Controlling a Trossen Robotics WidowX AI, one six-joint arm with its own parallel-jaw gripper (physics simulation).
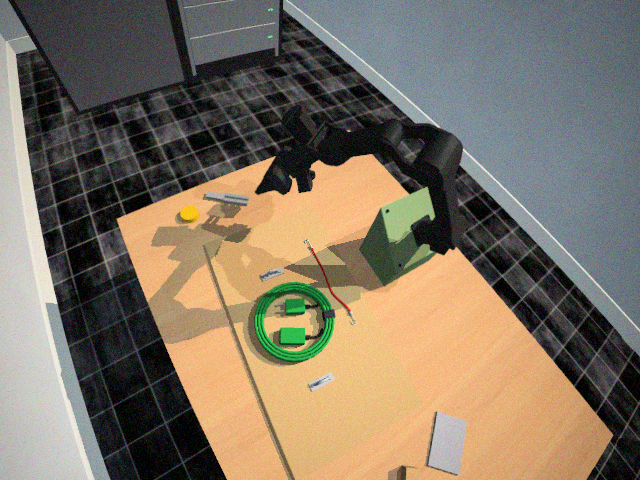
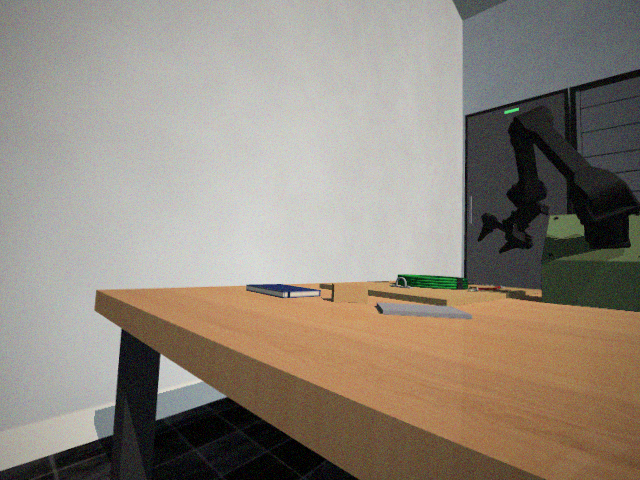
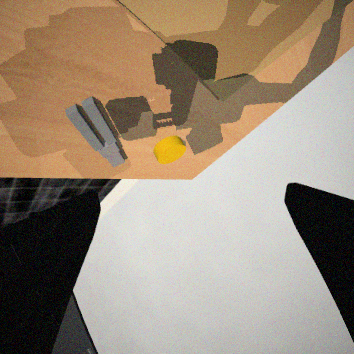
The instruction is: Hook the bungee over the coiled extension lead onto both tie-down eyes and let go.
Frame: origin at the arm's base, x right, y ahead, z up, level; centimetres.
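Seen in the pictures: gripper, fingertip midpoint: [image 1: 260,185] [image 2: 488,246] [image 3: 193,196]; arm's base, origin of the base link: [image 1: 422,230] [image 2: 607,238].
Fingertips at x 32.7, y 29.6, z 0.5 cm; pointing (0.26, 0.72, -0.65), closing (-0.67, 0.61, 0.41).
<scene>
Pixels of each thing's top centre, then the offset from my fingertips to it. "spot": a spot on its surface instead.
- red bungee, middle of its top: [image 1: 330,278] dx -27.5, dy -5.6, dz -13.2 cm
- tan board, surface spot: [image 2: 408,297] spot: dx -65.3, dy +1.3, dz -14.4 cm
- green coiled extension lead, middle of its top: [image 1: 295,318] [image 2: 431,275] dx -32.3, dy +8.9, dz -10.8 cm
- yellow disc, middle of its top: [image 3: 171,154] [image 1: 189,212] dx +11.2, dy +18.3, dz -13.2 cm
- grey two-pronged item, middle of its top: [image 3: 103,143] [image 1: 227,196] dx +11.4, dy +6.0, dz -13.9 cm
- grey slab, middle of its top: [image 2: 419,308] [image 1: 448,442] dx -76.8, dy -5.6, dz -14.5 cm
- wooden block, middle of its top: [image 2: 349,284] dx -76.5, dy +7.6, dz -12.1 cm
- blue book, middle of its top: [image 2: 282,287] dx -78.8, dy +22.9, dz -13.9 cm
The red bungee [image 1: 328,283] lies on the tan board [image 1: 372,392] [image 2: 408,297], between the coil and the green block, with a pale hook at each end. The green coiled extension lead [image 1: 260,322] [image 2: 431,282] lies flat on the board, its plug and socket inside the ring. One tie-down eye [image 1: 271,273] is beyond the coil; the other tie-down eye [image 1: 321,381] [image 2: 401,282] is on the near side. Neither eye has a bungee hook on it. My gripper [image 1: 281,191] [image 2: 491,245] [image 3: 193,196] is open and empty, high above the table's far end, away from the bungee.
A yellow disc [image 1: 189,213] [image 3: 170,150] and a grey two-pronged item [image 1: 226,198] [image 3: 111,152] lie at the far end. A green block [image 1: 374,253] [image 2: 589,284] stands by the arm's base. A grey slab [image 1: 447,442] [image 2: 423,310], wooden block [image 2: 350,292] and blue book [image 2: 281,290] are nearer.
</scene>
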